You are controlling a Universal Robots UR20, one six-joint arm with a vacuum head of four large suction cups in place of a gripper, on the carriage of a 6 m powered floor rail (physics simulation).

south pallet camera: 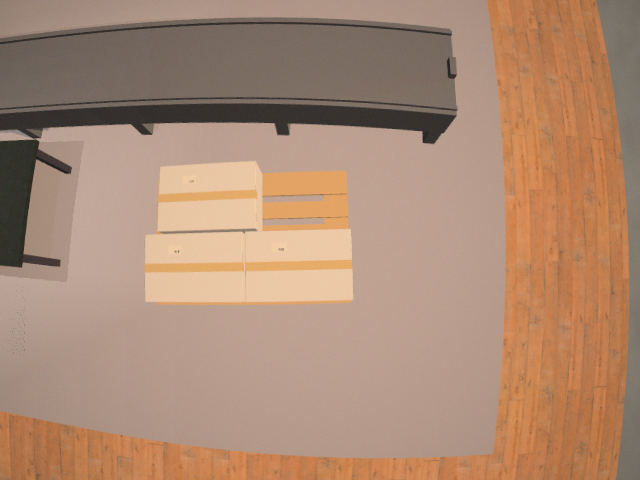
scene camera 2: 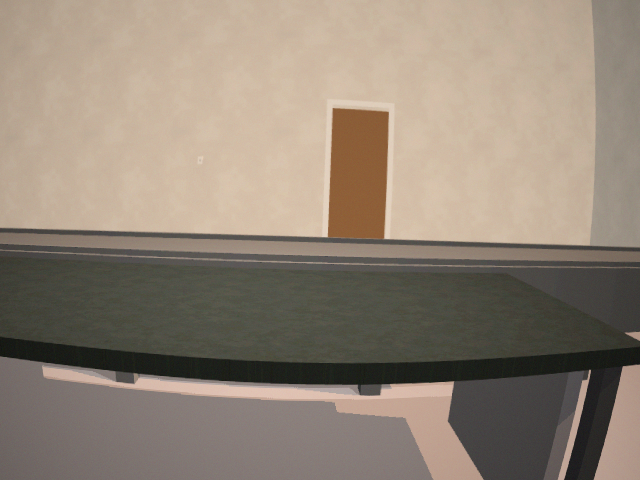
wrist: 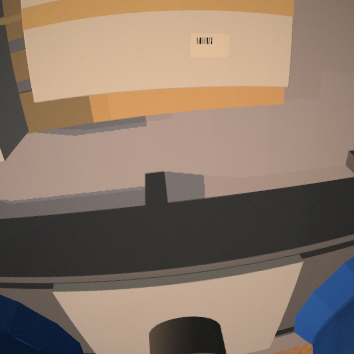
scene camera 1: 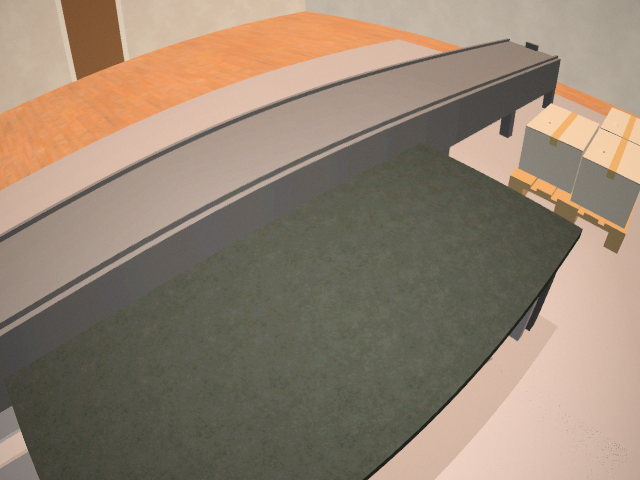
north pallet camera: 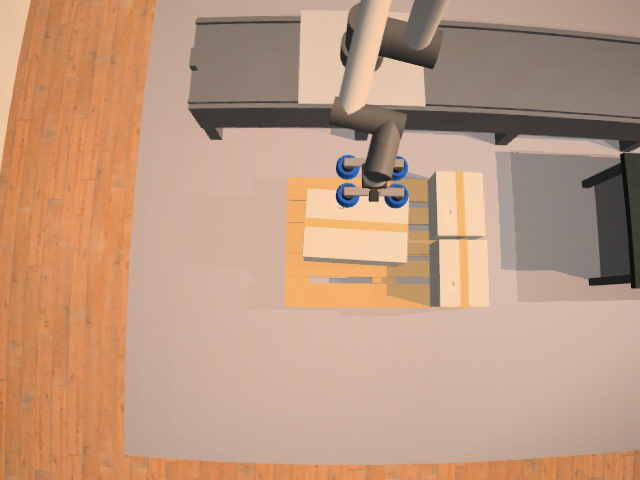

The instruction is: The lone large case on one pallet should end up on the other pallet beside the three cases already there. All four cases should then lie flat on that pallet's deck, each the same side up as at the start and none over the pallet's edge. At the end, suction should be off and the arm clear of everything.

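Places are measured from the arm's base along level axes (x ahead, y left, z up), in metres.
Pixels of known places: hand at its tool point: (wrist: 179, 249); arm's base at its link origin: (wrist: 184, 333).
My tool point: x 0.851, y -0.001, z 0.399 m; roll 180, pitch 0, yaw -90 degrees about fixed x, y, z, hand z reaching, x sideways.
Note:
Ahead of a thing's pixels: the offset from my tool point to its top centre. Level surfaces: height alone.
The lone large case {dx +0.097, dy -0.023, dz -0.532 m} (north pallet camera: 356, 242) (wrist: 150, 55), cream with an orange tape band, lies flat on the north pallet (north pallet camera: 336, 294) (wrist: 200, 99). My suction head (north pallet camera: 372, 180) is open and holds nothing. It hangs above the pallet, overlapping the case's rail-side edge in the north pallet view; the wrist view shows a gap to the case. On the south pallet (south pallet camera: 305, 183) (scene camera 1: 615, 240), one case (south pallet camera: 206, 217) (scene camera 1: 563, 124) lies at the rail-side left, a second case (south pallet camera: 193, 284) (scene camera 1: 612, 155) at the front left, a third case (south pallet camera: 299, 286) (scene camera 1: 622, 124) at the front right.
Two narrower cases, one {dx -0.054, dy +0.591, dz -0.614 m} (north pallet camera: 473, 204) nearer the rail and one {dx +0.352, dy +0.591, dz -0.589 m} (north pallet camera: 476, 273) farther out, stand at the north pallet's right end. The floor rail (north pallet camera: 242, 62) (south pallet camera: 289, 62) (scene camera 1: 310, 124) runs behind both pallets. A dark table {dz -0.439 m} (scene camera 1: 310, 310) (scene camera 2: 310, 315) stands between them.

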